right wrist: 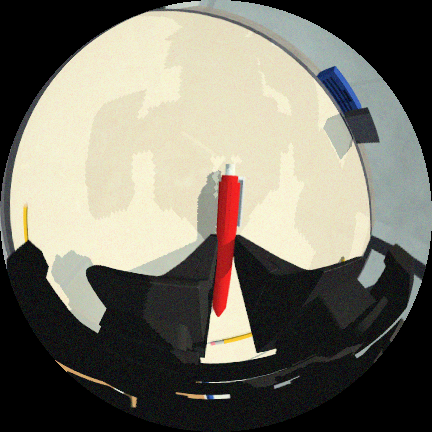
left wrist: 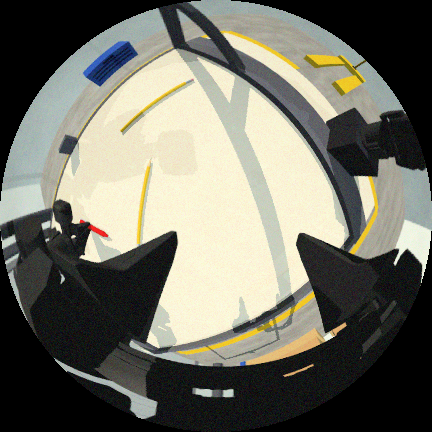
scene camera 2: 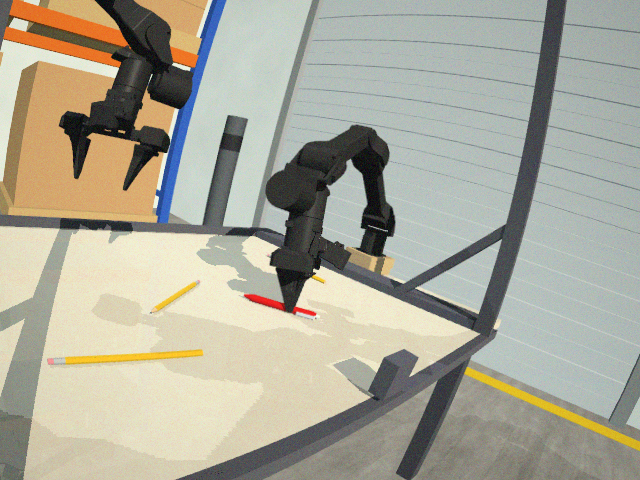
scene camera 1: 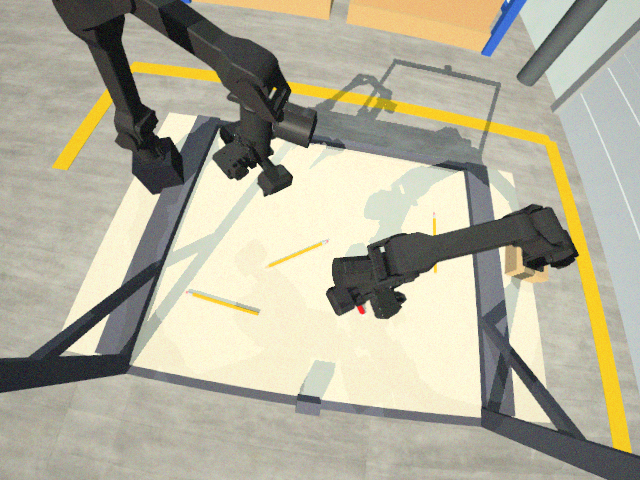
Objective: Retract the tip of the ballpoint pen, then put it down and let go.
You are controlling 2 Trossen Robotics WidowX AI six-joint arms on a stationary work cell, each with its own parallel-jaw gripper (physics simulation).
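Places are measured from the left arm's base along level axes (x back, y right, z up), in metres.
Where they show: left gripper, fingertip midpoint: (left wrist: 240, 238) (scene camera 2: 99, 184) (scene camera 1: 254, 182); right gripper, fingertip midpoint: (right wrist: 224, 240) (left wrist: 89, 224) (scene camera 2: 289, 311) (scene camera 1: 354, 298); left arm's base at its link origin: (left wrist: 368, 140) (scene camera 1: 151, 153); right arm's base at its link origin: (scene camera 2: 371, 252) (scene camera 1: 532, 258).
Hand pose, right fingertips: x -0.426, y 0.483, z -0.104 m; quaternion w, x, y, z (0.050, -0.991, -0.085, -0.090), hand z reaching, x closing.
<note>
Things, the pixels of their top centre, and the offset from my right fingertips.
- red ballpoint pen at its top centre: (right wrist: 227, 269) (scene camera 2: 280, 302) (scene camera 1: 352, 291) (left wrist: 90, 227) dy -0.017, dx +0.003, dz +0.011 m
- yellow pencil at its top centre: (scene camera 2: 177, 292) (left wrist: 139, 207) (scene camera 1: 296, 253) dy -0.152, dx +0.115, dz +0.006 m
- third pencil at its top centre: (scene camera 2: 295, 266) (scene camera 1: 435, 241) dy -0.090, dx -0.282, dz +0.005 m
The red ballpoint pen (scene camera 1: 361, 309) (scene camera 2: 266, 301) (left wrist: 97, 230) (right wrist: 228, 205) has a pale push button and clip at one end and a tapered red end. My right gripper (scene camera 2: 290, 310) (right wrist: 224, 240) is shut on the pen's barrel, low at the table. In the right wrist view the button end points up, away from the fingers, and the tapered end lies down between them. Whether the writing tip is out is too small to tell. Whether the pen touches the table is unclear. My left gripper (scene camera 2: 101, 183) (left wrist: 240, 238) is open and empty, high above the table.
One yellow pencil (scene camera 1: 297, 253) (scene camera 2: 175, 297) (left wrist: 143, 205) lies left of the pen in scene camera 1. Another pencil (scene camera 1: 224, 303) (scene camera 2: 126, 357) (left wrist: 157, 102) lies farther left. A third pencil (scene camera 1: 434, 227) (scene camera 2: 317, 279) lies beneath the right arm. A dark frame (scene camera 1: 217, 383) edges the table.
</note>
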